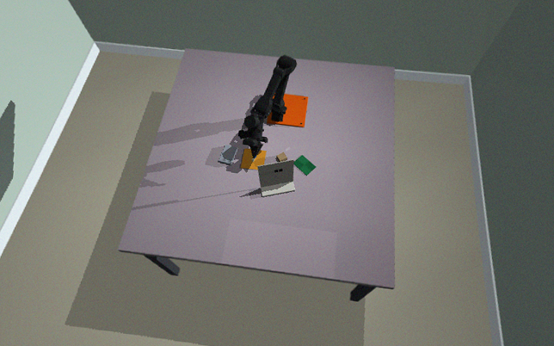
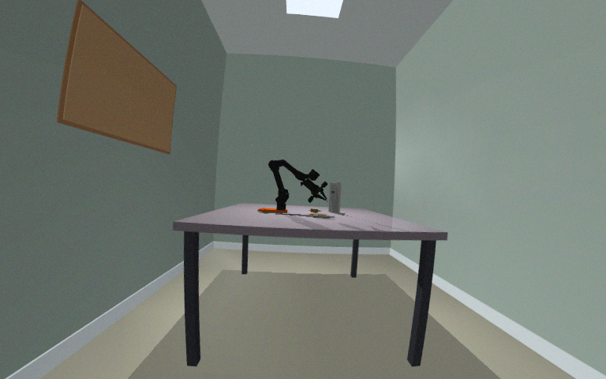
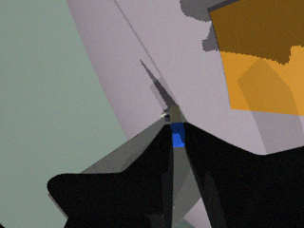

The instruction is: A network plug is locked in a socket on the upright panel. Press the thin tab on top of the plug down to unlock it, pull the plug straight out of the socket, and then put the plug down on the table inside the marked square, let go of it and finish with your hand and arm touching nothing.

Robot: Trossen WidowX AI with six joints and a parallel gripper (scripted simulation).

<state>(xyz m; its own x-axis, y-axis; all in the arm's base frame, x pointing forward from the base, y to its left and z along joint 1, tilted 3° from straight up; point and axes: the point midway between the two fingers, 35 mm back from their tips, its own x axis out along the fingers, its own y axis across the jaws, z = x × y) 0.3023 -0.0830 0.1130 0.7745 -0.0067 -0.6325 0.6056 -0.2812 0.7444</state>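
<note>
Right now the orange marked square is 5 cm behind my gripper tip, 2 cm to the right of it and 11 cm below it. Round my gripper tip: grey upright panel 10 cm ahead, 13 cm to the left; then blue network plug right at my gripper tip; then small tan block 7 cm behind, 13 cm to the left, 9 cm below.
</note>
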